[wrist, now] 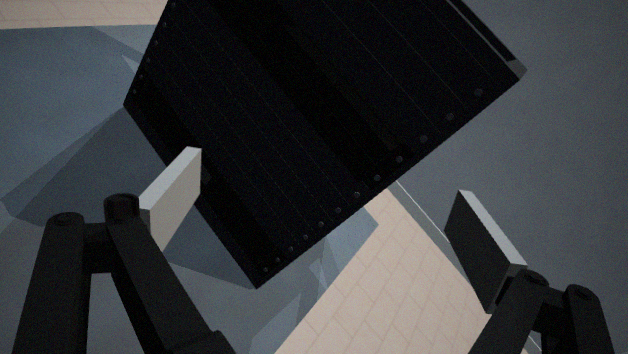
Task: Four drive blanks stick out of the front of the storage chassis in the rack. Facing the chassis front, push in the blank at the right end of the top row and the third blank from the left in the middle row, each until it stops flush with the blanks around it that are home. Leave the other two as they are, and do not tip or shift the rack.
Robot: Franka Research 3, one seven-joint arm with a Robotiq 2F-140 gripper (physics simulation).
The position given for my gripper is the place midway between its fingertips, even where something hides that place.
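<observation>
There is a rack [302, 120] that I can see, and along with the rack I see my own gripper [328, 191].
</observation>
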